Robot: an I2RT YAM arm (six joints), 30 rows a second.
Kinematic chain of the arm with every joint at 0, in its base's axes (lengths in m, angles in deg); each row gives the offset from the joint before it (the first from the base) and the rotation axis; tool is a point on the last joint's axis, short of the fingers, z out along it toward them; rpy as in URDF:
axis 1: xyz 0 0 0.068 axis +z
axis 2: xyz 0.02 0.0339 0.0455 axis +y
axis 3: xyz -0.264 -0.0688 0 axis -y
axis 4: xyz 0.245 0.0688 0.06 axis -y
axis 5: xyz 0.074 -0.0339 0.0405 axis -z
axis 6: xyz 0.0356 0 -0.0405 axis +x
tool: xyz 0 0 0 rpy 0 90 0
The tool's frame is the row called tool.
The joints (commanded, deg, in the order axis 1, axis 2, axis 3, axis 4, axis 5, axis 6), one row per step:
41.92, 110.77, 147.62, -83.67, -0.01, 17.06
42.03, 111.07, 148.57, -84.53, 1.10, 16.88
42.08, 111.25, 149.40, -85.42, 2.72, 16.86
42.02, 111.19, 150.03, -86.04, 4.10, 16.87
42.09, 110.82, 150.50, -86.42, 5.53, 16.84
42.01, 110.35, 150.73, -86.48, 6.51, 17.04
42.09, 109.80, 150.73, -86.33, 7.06, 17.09
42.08, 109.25, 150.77, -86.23, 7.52, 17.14
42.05, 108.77, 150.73, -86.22, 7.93, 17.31
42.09, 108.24, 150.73, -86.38, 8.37, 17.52
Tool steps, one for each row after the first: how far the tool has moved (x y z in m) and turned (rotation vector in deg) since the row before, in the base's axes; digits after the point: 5 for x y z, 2 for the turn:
-0.00090, -0.00084, 0.00104, -0.84, -0.47, -0.52
-0.00089, -0.00175, 0.00119, -1.05, -0.63, -1.04
-0.00111, -0.00264, 0.00209, -0.70, -0.73, -1.00
-0.00262, -0.00299, 0.00349, -0.48, -1.05, -0.88
-0.00201, -0.00326, 0.00347, 0.02, -0.87, -0.90
-0.00262, -0.00219, 0.00324, 0.21, -0.76, -0.34
-0.00245, -0.00267, 0.00329, 0.25, -0.71, -0.37
-0.00203, -0.00240, 0.00245, 0.19, -0.46, -0.44
-0.00278, -0.00257, 0.00261, 0.15, -0.40, -0.42

